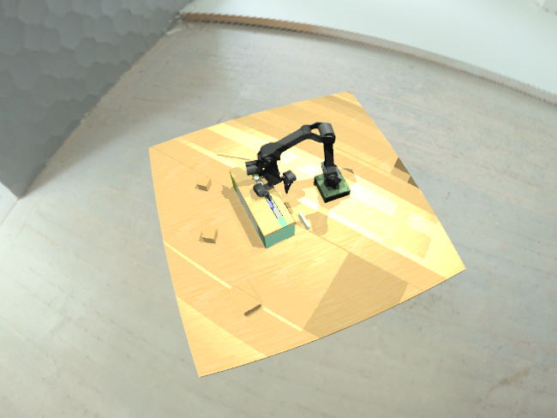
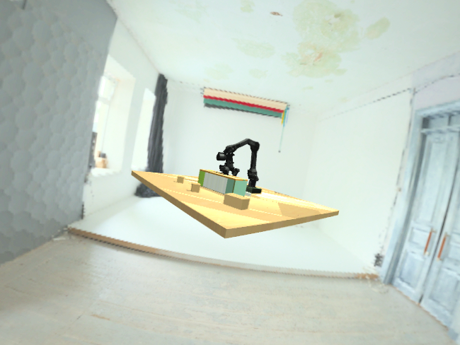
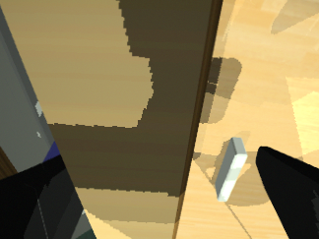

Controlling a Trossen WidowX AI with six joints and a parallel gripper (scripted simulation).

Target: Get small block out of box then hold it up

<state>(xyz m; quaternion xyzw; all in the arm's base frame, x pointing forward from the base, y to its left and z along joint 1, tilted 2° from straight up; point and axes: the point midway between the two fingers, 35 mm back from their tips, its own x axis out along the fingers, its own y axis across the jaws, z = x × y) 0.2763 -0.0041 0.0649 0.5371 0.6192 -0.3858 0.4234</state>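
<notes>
Right now the box is 40 mm ahead of my gripper tip, 30 mm to the right of it and 30 mm below it. From my gripper tip the other things lie so: blue block 50 mm ahead, 30 mm to the left.
</notes>
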